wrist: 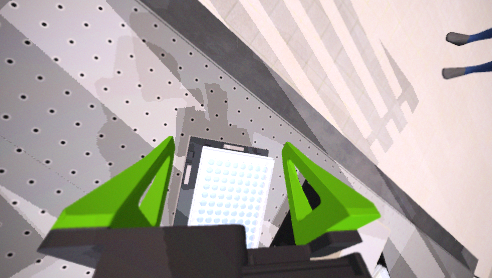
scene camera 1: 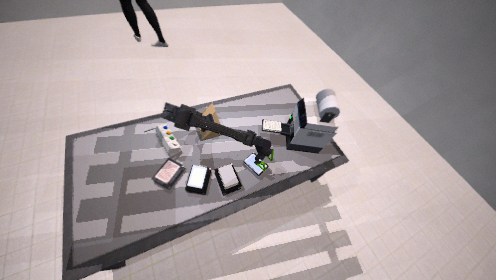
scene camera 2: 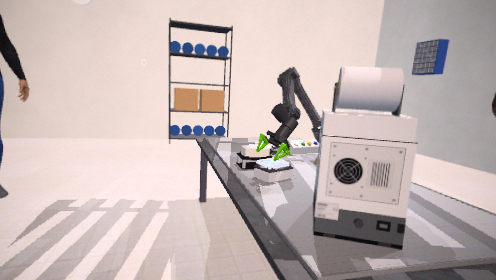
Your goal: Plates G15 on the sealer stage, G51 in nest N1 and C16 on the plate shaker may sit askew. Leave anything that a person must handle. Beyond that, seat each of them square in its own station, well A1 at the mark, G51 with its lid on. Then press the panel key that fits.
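Observation:
My gripper (scene camera 1: 266,160) (scene camera 2: 267,155) (wrist: 232,144) is open and empty, its green fingers above and either side of a pale blue well plate (scene camera 1: 254,162) (scene camera 2: 272,163) (wrist: 232,190). That plate lies on a low white device with a dark top (scene camera 2: 272,175) (wrist: 197,145); the wrist view shows more dark top on its left than its right. A white well plate (scene camera 1: 271,125) lies on the sealer's stage. Three nests hold a pinkish plate (scene camera 1: 168,172), a white-topped plate (scene camera 1: 199,176) and a grey-white plate (scene camera 1: 229,175). Labels and A1 marks are unreadable. The key panel (scene camera 1: 162,135) (scene camera 2: 302,147) has coloured keys.
The sealer (scene camera 1: 310,137) (scene camera 2: 365,175) with its film roll (scene camera 1: 328,103) (scene camera 2: 371,89) stands at the table's right end. A tan wedge-shaped thing (scene camera 1: 210,129) is behind the arm. People stand off the table; a shelf rack (scene camera 2: 200,55) is in the background.

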